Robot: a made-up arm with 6 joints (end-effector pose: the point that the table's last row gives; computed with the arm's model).
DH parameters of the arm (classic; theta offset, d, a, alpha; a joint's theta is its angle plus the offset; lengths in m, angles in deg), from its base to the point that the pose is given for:
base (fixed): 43.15 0 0.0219 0
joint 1: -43.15 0.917 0.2 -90
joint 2: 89.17 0 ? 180
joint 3: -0.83 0.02 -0.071 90
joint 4: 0 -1.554 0.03 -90
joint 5: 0 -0.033 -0.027 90
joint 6: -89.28 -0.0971 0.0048 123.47
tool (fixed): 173.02 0.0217 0 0
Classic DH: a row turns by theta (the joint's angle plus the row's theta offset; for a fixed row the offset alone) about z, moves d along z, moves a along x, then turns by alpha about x.
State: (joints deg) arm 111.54 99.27 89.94 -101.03 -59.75 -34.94
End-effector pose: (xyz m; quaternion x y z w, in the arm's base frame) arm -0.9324 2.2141 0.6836 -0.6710 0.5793 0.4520 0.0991
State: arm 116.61 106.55 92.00 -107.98 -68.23 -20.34
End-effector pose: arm -1.1086 2.0833 0.4872 -0.6873 0.4909 0.5292 0.0812
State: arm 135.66 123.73 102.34 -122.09 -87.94 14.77
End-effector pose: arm -1.6252 1.5155 0.1991 -0.6017 0.2666 0.7527 0.0178
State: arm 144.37 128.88 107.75 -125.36 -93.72 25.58
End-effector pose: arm -1.8017 1.2326 0.1795 0.5366 -0.1946 -0.8208 0.0190
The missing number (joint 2, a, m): -0.5551
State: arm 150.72 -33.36 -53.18 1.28 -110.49 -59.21
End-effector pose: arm -1.1374 0.6654 0.7780 -0.8932 -0.2142 -0.2759 0.2831
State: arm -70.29 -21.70 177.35 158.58 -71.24 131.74
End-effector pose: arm -0.5801 1.3601 0.7413 -0.1431 -0.7904 0.5151 0.2992
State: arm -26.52 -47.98 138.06 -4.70 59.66 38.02
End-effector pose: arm -1.5571 0.8235 0.9595 -0.7397 0.5983 -0.1386 0.2751
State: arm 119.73 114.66 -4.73 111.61 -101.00 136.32
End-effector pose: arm 0.1476 0.1166 -0.6930 -0.2479 0.2008 -0.3119 0.8949
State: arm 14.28 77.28 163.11 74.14 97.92 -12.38
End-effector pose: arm 0.7677 0.2665 2.5410 0.2664 -0.9275 -0.1976 0.1725
